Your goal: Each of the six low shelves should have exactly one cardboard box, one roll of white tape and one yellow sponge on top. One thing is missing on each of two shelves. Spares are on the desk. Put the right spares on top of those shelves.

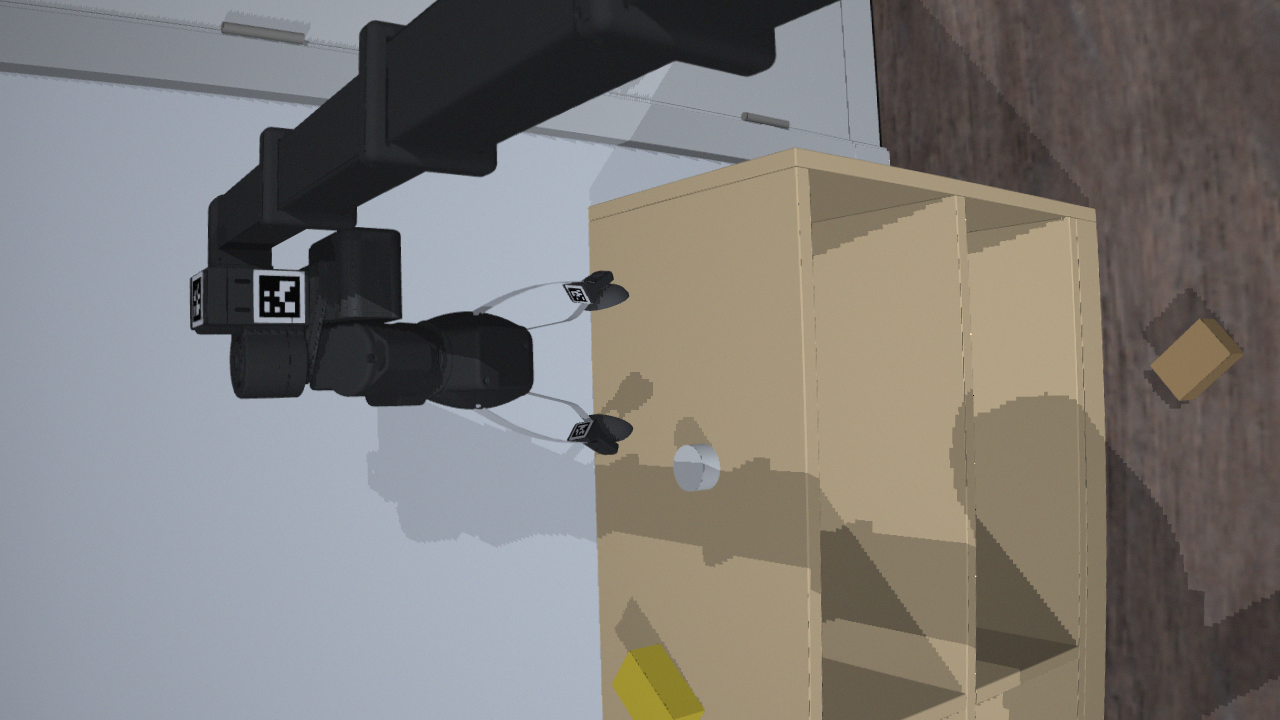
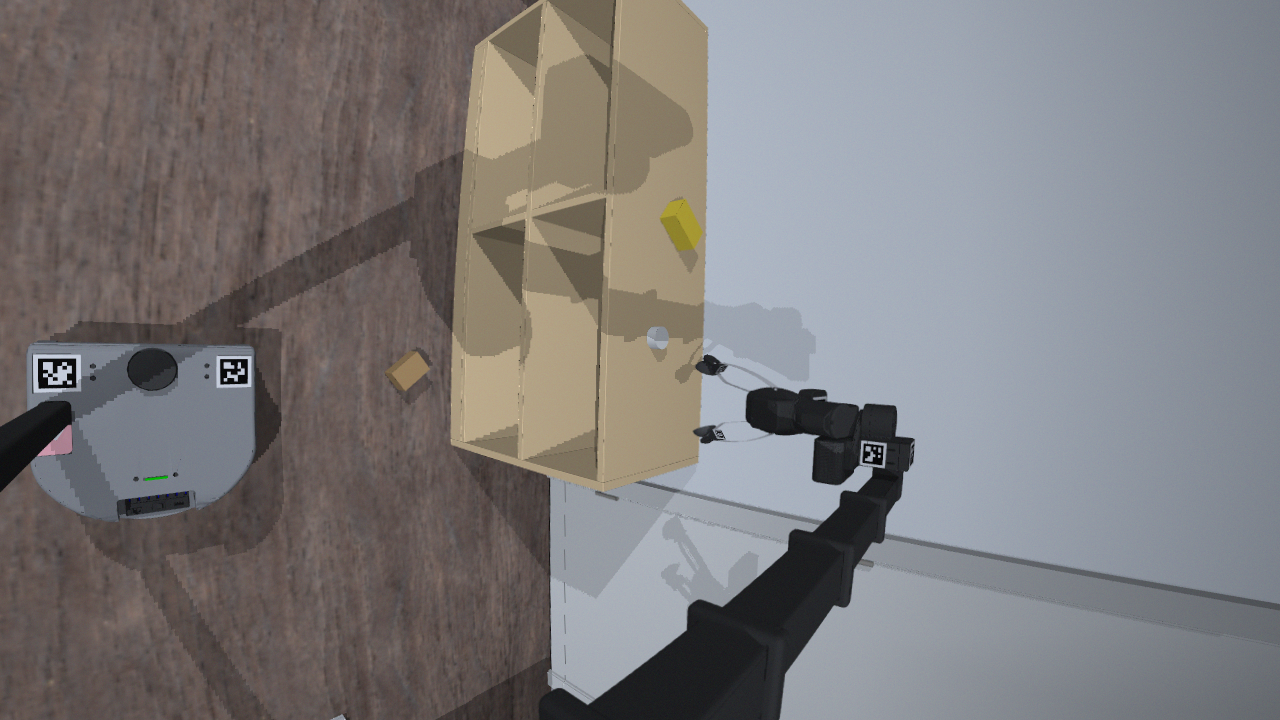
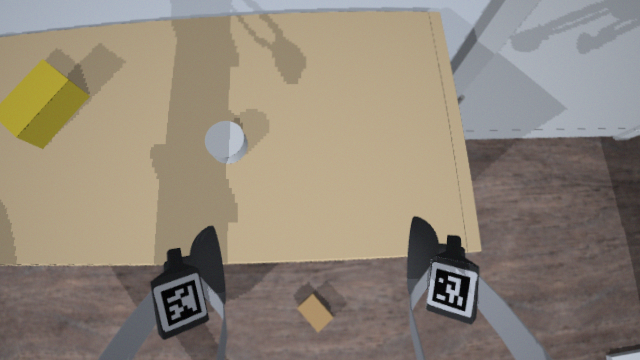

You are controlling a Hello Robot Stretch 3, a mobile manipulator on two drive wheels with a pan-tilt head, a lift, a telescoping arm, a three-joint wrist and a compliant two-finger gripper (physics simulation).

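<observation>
A low wooden shelf carries a white tape roll and a yellow sponge on its top. A cardboard box lies on the floor in front of this shelf, apart from it. My gripper is open and empty, raised above the shelf top. The tape roll is off to one side of the fingers. The desk and the spares do not show.
My wheeled base stands on the brown wood floor, with the cardboard box between it and the shelf. My extended arm passes the shelf's end. A pale wall stands behind the shelf. Pale panels with handles stand near the shelf's end.
</observation>
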